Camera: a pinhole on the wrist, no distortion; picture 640 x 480 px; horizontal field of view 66.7 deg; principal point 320.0 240.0 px. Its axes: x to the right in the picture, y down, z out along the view. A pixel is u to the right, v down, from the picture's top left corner.
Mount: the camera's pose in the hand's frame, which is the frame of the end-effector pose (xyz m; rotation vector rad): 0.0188 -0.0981 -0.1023 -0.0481 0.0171 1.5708
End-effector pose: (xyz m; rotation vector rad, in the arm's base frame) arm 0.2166 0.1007 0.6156 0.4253 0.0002 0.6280
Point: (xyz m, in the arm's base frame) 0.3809 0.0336 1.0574
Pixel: 410 114
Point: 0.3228 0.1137 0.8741
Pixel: 503 81
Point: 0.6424 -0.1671 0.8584
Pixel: 44 17
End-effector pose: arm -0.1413 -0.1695 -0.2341 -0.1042 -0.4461 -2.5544
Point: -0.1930 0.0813 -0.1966
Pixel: 37 438
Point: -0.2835 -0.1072 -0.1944
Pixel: outside the picture
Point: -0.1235 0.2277 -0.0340
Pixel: 125 461
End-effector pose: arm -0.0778 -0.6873 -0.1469 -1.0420 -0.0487 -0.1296
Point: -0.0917 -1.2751 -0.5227
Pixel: behind the camera
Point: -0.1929 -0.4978 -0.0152
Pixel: 394 427
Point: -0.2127 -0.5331 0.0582
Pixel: 273 439
